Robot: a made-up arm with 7 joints.
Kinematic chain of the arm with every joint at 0, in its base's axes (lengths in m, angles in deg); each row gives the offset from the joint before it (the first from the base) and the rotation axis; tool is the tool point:
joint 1: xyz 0 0.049 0 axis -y
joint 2: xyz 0 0.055 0 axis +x
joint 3: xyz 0 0 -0.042 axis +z
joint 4: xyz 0 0 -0.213 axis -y
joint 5: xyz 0 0 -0.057 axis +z
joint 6: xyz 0 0 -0.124 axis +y
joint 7: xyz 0 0 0 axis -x
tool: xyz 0 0 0
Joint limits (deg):
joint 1: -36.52..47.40
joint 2: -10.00..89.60
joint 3: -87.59..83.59
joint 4: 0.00..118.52
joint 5: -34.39..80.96
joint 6: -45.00..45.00
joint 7: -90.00..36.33
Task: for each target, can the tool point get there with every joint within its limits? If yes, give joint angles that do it. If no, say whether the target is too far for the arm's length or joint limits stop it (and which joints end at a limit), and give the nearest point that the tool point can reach.
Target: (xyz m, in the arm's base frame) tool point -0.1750 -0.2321 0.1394
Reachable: no: joint limits stop it (at a limit: joint 1, joint 2, joint 3, joint 4) | nearest point -0.0770 -0.0818 -0.1152 | short by 0.312 m
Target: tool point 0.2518 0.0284 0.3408
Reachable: no: joint limits stop it (at a limit: joint 1, joint 2, joint 4) | nearest point 0.2240 0.0447 0.0061 | short by 0.336 m
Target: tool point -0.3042 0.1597 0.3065
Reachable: no: joint limits stop it (at a limit: joint 1, joint 2, joint 3) | nearest point -0.1066 0.2833 0.1228 | short by 0.297 m
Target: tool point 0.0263 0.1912 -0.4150
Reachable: yes | joints -4.98 18.93 -39.24 26.37 25.93 7.76 -47.01
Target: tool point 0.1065 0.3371 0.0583
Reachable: yes | joints -28.75 75.00 67.69 108.13 -19.22 4.29 -64.58
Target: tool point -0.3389 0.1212 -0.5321
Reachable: no: too far | nearest point -0.2341 0.1159 -0.3676 | short by 0.195 m
